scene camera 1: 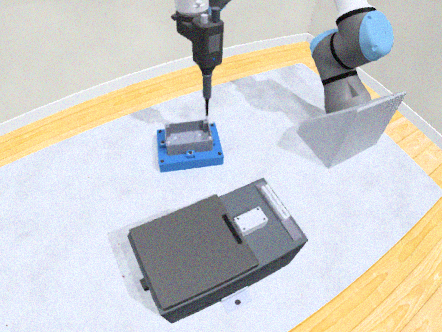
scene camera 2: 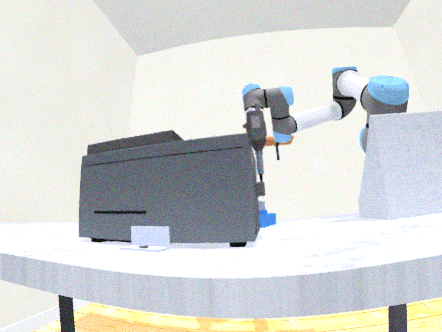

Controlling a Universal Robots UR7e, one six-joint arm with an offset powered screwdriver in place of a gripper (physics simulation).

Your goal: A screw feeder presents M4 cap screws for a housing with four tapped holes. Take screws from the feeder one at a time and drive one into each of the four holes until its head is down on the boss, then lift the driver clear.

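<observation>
The grey open-topped housing (scene camera 1: 190, 146) sits in the blue fixture (scene camera 1: 175, 163) (scene camera 2: 268, 219) behind the feeder. My screwdriver (scene camera 1: 207, 117) (scene camera 2: 261, 177) stands upright with its bit tip at the housing's back right corner boss. A small pale screw seems to sit between the tip and that boss; how deep it sits is too small to tell. In scene camera 2, the tip is hidden behind the feeder's side knob. The heads or holes at the other corners are too small to read. The dark screw feeder (scene camera 1: 195, 250) (scene camera 2: 170, 195) has a light rail (scene camera 1: 275, 201) on its right part.
A white block (scene camera 1: 251, 220) with dark corner holes sits on the feeder. A grey slanted panel (scene camera 1: 352, 132) (scene camera 2: 410, 165) stands at the right before the arm base. A small light bracket (scene camera 1: 234, 300) (scene camera 2: 150, 234) lies at the feeder's front.
</observation>
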